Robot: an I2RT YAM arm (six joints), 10 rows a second.
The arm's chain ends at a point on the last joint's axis. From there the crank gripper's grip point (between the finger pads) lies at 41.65 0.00 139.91 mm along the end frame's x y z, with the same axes.
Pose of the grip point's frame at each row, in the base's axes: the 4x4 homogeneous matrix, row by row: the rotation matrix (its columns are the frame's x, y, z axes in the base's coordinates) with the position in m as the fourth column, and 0 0 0 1 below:
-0.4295, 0.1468, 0.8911, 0.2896; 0.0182, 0.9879, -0.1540, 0.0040; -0.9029, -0.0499, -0.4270, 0.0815; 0, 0, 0, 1
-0.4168, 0.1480, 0.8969, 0.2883; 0.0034, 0.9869, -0.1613, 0.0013; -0.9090, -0.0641, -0.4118, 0.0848; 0, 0, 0, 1
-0.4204, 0.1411, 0.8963, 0.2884; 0.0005, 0.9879, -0.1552, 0.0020; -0.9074, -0.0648, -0.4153, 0.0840; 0, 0, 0, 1
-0.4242, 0.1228, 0.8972, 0.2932; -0.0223, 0.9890, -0.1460, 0.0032; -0.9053, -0.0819, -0.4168, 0.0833; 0, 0, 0, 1
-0.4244, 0.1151, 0.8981, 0.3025; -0.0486, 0.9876, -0.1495, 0.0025; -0.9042, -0.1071, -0.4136, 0.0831; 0, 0, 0, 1
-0.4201, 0.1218, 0.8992, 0.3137; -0.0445, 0.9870, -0.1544, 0.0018; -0.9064, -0.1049, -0.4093, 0.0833; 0, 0, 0, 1
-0.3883, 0.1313, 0.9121, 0.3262; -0.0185, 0.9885, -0.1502, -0.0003; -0.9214, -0.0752, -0.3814, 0.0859; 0, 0, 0, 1
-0.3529, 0.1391, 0.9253, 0.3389; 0.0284, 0.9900, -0.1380, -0.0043; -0.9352, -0.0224, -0.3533, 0.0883; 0, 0, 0, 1
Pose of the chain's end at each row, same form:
-0.4295, 0.1468, 0.8911, 0.1828; 0.0182, 0.9879, -0.1540, 0.0248; -0.9029, -0.0499, -0.4270, 0.1788; 0, 0, 0, 1
-0.4168, 0.1480, 0.8969, 0.1802; 0.0034, 0.9869, -0.1613, 0.0237; -0.9090, -0.0641, -0.4118, 0.1803; 0, 0, 0, 1
-0.4204, 0.1411, 0.8963, 0.1805; 0.0005, 0.9879, -0.1552, 0.0237; -0.9074, -0.0648, -0.4153, 0.1799; 0, 0, 0, 1
-0.4242, 0.1228, 0.8972, 0.1853; -0.0223, 0.9890, -0.1460, 0.0246; -0.9053, -0.0819, -0.4168, 0.1793; 0, 0, 0, 1
-0.4244, 0.1151, 0.8981, 0.1945; -0.0486, 0.9876, -0.1495, 0.0254; -0.9042, -0.1071, -0.4136, 0.1786; 0, 0, 0, 1
-0.4201, 0.1218, 0.8992, 0.2054; -0.0445, 0.9870, -0.1544, 0.0253; -0.9064, -0.1049, -0.4093, 0.1783; 0, 0, 0, 1
-0.3883, 0.1313, 0.9121, 0.2148; -0.0185, 0.9885, -0.1502, 0.0215; -0.9214, -0.0752, -0.3814, 0.1776; 0, 0, 0, 1
-0.3529, 0.1391, 0.9253, 0.2241; 0.0284, 0.9900, -0.1380, 0.0138; -0.9352, -0.0224, -0.3533, 0.1767; 0, 0, 0, 1

